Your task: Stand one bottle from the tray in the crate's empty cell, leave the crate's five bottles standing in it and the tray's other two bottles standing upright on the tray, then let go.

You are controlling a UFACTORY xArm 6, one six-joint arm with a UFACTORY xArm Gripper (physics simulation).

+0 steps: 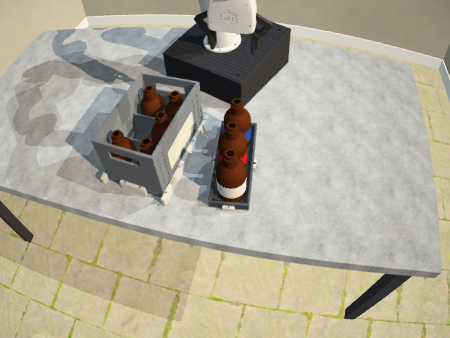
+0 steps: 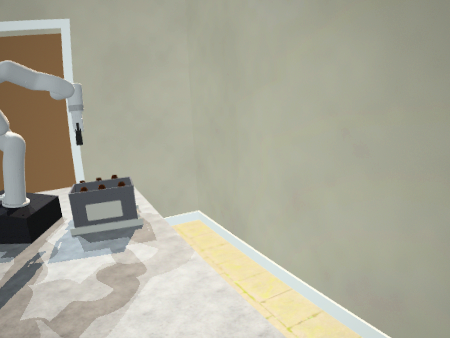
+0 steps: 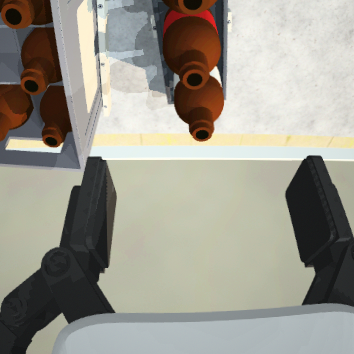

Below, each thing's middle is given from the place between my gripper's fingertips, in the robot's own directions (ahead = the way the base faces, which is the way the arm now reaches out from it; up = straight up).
Labels:
My gripper is now 70 mm short of the red-banded bottle (image 1: 232, 138) and 260 mm above it.

